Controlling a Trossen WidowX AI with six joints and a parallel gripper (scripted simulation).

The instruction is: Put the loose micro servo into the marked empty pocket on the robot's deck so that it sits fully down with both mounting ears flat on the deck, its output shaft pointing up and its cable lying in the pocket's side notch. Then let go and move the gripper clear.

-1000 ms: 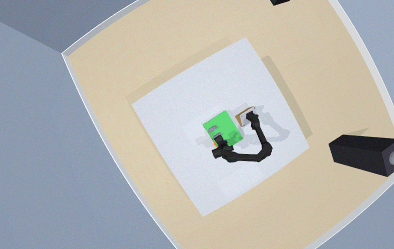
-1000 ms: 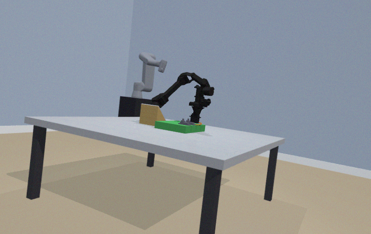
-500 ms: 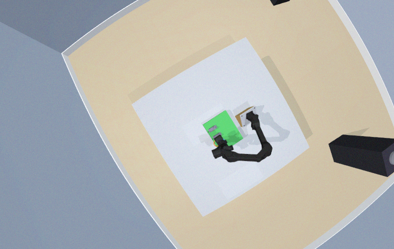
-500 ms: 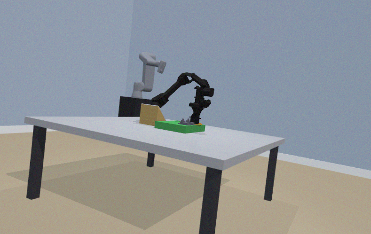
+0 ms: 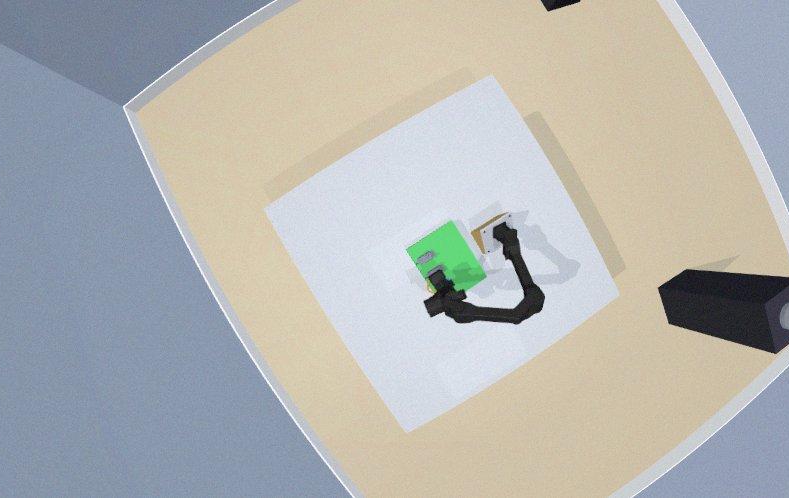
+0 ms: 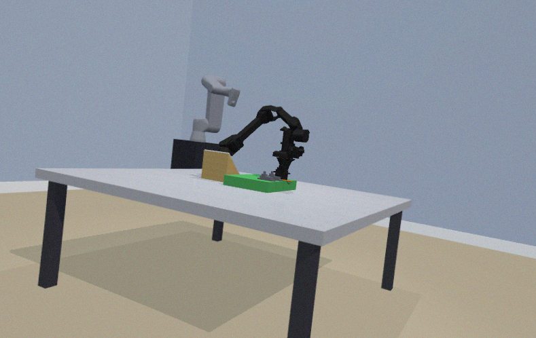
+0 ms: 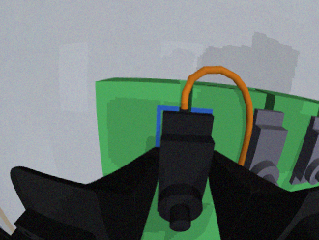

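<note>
The green deck lies 11 cm behind my gripper tip, 9 cm to the right of it and 6 cm below it.
</note>
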